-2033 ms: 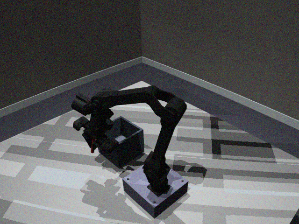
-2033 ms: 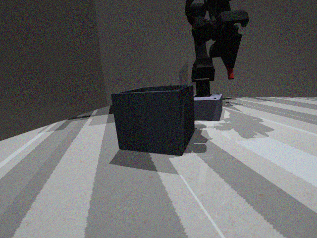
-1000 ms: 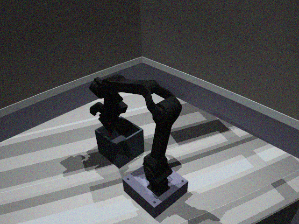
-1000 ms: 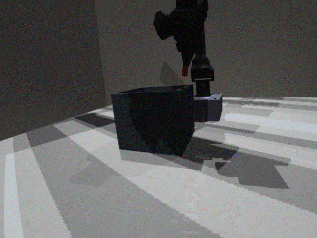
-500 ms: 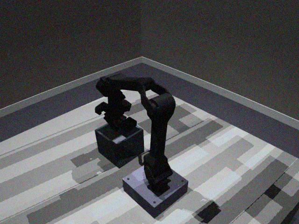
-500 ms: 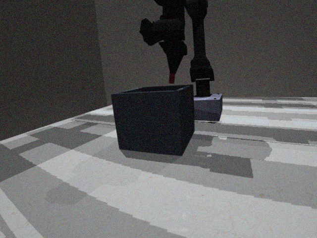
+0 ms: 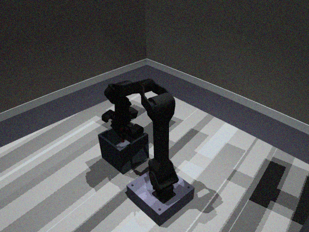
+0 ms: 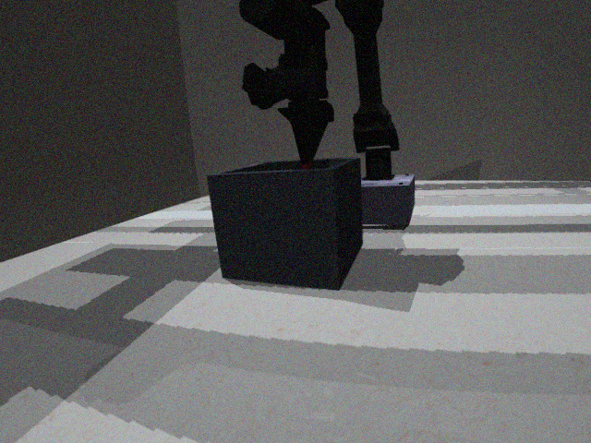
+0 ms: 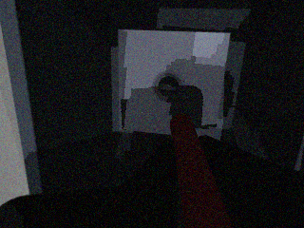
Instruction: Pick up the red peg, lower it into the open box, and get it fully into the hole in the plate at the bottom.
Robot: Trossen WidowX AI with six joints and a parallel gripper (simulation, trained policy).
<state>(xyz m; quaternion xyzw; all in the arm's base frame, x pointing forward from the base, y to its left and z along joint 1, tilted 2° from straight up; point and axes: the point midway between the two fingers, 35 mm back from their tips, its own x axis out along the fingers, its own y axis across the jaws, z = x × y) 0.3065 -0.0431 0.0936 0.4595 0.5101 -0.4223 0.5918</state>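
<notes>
Right now my gripper tip is 90 mm above the plate, 20 mm to the left of it and 20 mm short of it. From my gripper tip the other things lie so: red peg: 20 mm above.
</notes>
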